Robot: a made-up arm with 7 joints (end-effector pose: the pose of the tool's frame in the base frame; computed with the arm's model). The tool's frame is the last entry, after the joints. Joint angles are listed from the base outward.
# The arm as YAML. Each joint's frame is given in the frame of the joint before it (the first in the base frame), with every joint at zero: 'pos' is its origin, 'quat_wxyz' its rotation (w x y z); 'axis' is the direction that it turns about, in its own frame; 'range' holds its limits. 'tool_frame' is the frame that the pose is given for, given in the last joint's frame.
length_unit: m
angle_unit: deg
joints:
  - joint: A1
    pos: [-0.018, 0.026, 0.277]
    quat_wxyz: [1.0, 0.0, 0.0, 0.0]
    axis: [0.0, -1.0, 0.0]
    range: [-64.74, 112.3]
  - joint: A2
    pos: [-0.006, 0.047, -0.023]
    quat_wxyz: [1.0, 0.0, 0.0, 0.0]
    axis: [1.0, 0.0, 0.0]
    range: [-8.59, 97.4]
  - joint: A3
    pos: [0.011, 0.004, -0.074]
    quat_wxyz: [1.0, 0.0, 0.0, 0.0]
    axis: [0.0, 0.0, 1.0]
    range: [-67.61, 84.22]
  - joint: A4
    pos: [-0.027, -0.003, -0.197]
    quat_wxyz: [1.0, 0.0, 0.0, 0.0]
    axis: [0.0, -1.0, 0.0]
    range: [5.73, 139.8]
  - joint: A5
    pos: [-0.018, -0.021, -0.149]
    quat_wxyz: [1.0, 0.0, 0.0, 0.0]
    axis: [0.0, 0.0, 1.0]
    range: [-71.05, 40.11]
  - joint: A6
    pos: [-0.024, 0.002, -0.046]
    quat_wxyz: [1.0, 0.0, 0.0, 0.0]
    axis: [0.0, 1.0, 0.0]
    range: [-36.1, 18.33]
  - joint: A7
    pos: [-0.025, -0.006, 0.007]
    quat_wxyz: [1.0, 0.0, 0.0, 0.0]
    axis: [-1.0, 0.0, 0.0]
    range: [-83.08, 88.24]
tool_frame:
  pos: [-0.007, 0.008, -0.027]
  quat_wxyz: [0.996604, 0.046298, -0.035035, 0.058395]
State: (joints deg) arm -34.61 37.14 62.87 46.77 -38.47 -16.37 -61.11
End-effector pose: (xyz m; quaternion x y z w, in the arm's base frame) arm -0.1824 0.4179 0.0032 0.8889 -0.2980 -0.0403 0.3455
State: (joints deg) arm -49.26 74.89 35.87 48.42 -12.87 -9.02 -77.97
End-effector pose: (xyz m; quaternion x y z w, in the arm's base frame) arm -0.0478 0.5206 0.1787 0.8520 -0.4544 -0.2036 0.1617
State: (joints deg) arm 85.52 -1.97 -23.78 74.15 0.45 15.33 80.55
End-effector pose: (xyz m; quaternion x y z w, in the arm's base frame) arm 0.4031 -0.0410 0.3532 -0.2196 -0.6111 -0.7089 0.2754
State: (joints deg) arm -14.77 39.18 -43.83 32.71 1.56 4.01 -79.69
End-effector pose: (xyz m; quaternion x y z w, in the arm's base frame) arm -0.1058 0.3637 -0.0986 0.6882 -0.3383 -0.3175 0.5578
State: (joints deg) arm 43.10 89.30 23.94 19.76 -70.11 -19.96 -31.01
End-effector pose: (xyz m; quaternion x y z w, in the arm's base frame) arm -0.0127 0.5554 0.2995 0.9043 -0.2523 -0.1647 0.3026
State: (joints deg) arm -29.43 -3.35 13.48 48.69 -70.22 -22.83 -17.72
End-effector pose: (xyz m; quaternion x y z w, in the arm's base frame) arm -0.1390 0.1044 -0.1835 0.1673 -0.4023 -0.3844 0.8139
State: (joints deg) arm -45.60 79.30 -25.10 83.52 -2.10 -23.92 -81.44
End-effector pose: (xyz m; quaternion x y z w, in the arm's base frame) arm -0.0209 0.4226 0.0615 0.4216 -0.6869 -0.2813 0.5209
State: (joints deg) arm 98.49 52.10 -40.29 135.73 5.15 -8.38 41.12
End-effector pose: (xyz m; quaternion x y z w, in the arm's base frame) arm 0.1993 0.1140 0.4203 -0.2401 0.6442 0.7016 0.1873
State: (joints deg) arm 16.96 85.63 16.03 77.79 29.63 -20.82 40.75
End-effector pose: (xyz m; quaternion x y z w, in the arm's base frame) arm 0.1854 0.4402 0.2809 0.2471 -0.7401 -0.4361 0.4483
